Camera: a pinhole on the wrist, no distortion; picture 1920 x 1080 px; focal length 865.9 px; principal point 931.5 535.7 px. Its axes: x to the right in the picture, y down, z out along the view. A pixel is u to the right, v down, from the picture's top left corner.
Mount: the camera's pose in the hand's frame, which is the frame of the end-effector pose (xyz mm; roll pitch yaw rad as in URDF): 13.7 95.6 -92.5 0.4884 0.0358 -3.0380
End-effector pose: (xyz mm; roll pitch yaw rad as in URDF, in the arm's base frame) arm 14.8 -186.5 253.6 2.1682 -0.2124 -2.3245
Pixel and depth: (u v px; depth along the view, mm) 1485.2 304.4 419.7
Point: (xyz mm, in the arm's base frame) -40.4 312.0 364.6
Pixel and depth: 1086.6 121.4 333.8
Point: -126.2 130.5 478.0
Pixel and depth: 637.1 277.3 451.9
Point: -363.5 72.0 497.5
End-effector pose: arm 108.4 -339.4 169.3 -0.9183 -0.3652 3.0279
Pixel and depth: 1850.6 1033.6 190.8
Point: 280.8 -495.8 118.5
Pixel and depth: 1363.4 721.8 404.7
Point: 278.1 -710.8 124.6
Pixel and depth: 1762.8 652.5 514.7
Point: 554.2 -827.1 34.8
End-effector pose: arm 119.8 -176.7 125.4 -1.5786 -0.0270 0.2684
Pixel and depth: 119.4 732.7 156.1
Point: 250.3 -72.4 -22.8
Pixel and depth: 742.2 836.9 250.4
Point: 131.0 2.9 -15.1
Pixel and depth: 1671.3 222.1 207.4
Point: -64.4 -178.5 -119.4
